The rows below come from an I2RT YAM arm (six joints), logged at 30 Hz.
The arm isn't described. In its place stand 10 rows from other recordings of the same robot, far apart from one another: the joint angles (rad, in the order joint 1, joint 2, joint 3, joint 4, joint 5, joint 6), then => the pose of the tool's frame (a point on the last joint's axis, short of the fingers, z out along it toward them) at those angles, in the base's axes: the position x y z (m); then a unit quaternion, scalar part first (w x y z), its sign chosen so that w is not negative.
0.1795 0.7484 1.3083 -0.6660 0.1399 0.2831 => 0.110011, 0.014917, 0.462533, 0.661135, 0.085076, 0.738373, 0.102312
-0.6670 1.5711 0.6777 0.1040 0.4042 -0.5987 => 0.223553, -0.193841, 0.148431, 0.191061, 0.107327, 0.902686, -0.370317
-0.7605 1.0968 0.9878 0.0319 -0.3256 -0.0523 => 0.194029, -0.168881, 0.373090, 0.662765, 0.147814, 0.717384, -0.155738
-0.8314 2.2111 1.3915 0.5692 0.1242 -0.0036 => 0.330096, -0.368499, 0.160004, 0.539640, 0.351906, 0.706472, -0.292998
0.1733 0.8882 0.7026 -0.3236 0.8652 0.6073 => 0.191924, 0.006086, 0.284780, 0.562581, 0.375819, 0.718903, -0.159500
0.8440 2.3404 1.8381 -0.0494 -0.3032 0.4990 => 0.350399, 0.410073, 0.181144, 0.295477, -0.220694, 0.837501, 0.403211
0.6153 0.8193 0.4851 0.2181 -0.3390 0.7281 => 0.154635, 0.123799, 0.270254, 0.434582, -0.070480, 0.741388, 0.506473
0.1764 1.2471 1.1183 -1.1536 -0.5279 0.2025 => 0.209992, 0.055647, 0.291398, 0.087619, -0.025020, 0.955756, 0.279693
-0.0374 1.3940 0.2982 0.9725 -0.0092 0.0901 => 0.247578, -0.008936, 0.169470, 0.661870, 0.044697, 0.747993, 0.020892
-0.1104 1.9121 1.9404 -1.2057 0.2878 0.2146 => 0.389514, -0.053344, 0.329307, 0.200474, 0.184683, 0.953260, -0.130376
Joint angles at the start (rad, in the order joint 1, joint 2, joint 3, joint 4, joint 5, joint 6):
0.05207 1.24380 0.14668 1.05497 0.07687 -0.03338
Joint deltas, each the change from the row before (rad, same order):
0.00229 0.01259 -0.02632 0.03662 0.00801 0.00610
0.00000 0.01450 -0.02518 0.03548 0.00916 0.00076
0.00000 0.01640 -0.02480 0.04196 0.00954 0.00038
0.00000 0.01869 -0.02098 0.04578 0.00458 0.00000
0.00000 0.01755 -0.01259 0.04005 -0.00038 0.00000
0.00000 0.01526 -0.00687 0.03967 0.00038 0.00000
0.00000 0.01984 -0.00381 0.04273 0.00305 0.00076
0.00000 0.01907 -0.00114 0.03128 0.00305 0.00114
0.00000 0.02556 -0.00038 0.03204 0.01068 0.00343
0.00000 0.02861 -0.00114 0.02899 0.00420 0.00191
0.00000 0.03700 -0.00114 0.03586 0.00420 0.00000
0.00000 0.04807 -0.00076 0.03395 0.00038 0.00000
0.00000 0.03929 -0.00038 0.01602 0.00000 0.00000
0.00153 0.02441 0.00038 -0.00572 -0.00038 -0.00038
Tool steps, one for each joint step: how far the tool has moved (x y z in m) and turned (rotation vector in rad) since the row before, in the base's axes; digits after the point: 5 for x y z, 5 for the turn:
-0.00442 -0.00004 -0.00548 0.00562 0.00210 -0.00598
-0.00431 -0.00056 -0.00540 0.00010 0.00414 -0.00919
-0.00435 -0.00058 -0.00466 -0.00004 -0.00080 -0.00955
-0.00362 -0.00036 -0.00343 0.00013 -0.00611 -0.00458
-0.00200 -0.00010 -0.00165 0.00055 -0.00989 0.00038
-0.00090 -0.00006 0.00013 0.00094 -0.01751 -0.00038
-0.00015 -0.00012 0.00043 0.00178 -0.01909 -0.00305
0.00036 -0.00009 -0.00008 0.00177 -0.01112 -0.00304
0.00069 -0.00034 -0.00094 0.00395 -0.00630 -0.01061
0.00059 -0.00012 -0.00197 0.00195 0.00063 -0.00416
0.00077 -0.00011 -0.00268 -0.00004 0.00228 -0.00420
0.00106 0.00004 -0.00475 -0.00080 0.01486 -0.00038
0.00077 0.00004 -0.00515 -0.00128 0.02362 0.00000
0.00047 0.00034 -0.00482 -0.00200 0.02974 0.00192

